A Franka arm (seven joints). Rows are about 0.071 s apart.
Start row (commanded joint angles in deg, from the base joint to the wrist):
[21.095 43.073 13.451 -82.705 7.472 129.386 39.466]
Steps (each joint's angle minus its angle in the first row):
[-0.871 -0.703 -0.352 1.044 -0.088 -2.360 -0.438]
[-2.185 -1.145 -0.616 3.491 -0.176 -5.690 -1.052]
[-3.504 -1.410 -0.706 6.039 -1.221 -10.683 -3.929]
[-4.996 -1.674 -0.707 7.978 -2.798 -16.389 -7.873]
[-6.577 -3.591 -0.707 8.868 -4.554 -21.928 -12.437]
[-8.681 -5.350 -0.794 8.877 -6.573 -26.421 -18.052]
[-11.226 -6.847 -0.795 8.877 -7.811 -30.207 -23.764]
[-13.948 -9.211 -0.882 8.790 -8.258 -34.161 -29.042]
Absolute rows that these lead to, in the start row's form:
[20.224 42.370 13.099 -81.661 7.384 127.026 39.028]
[18.910 41.928 12.835 -79.214 7.296 123.696 38.414]
[17.591 41.663 12.745 -76.666 6.251 118.703 35.537]
[16.099 41.399 12.744 -74.727 4.674 112.997 31.593]
[14.518 39.482 12.744 -73.837 2.918 107.458 27.029]
[12.414 37.723 12.657 -73.828 0.899 102.965 21.414]
[9.869 36.226 12.656 -73.828 -0.339 99.179 15.702]
[7.147 33.862 12.569 -73.915 -0.786 95.225 10.424]

